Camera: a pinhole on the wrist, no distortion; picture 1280 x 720 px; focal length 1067.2 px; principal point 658.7 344.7 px. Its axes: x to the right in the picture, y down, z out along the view. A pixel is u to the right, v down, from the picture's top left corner.
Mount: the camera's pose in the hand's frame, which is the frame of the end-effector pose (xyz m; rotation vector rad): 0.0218 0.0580 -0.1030 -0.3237 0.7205 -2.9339
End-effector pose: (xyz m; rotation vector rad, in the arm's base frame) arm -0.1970 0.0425 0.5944 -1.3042 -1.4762 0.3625
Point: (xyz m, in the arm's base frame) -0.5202 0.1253 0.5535
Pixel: 984 210
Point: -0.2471 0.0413 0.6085
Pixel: 1091 465
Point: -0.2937 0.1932 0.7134
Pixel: 326 517
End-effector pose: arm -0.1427 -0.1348 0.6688 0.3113 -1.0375 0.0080
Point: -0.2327 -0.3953 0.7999
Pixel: 705 584
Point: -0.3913 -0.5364 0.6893
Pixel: 1083 645
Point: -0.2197 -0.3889 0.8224
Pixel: 636 568
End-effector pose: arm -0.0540 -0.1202 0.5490 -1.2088 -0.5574 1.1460
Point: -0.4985 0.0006 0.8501
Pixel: 1172 76
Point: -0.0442 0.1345 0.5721
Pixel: 88 341
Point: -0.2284 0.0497 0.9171
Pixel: 953 535
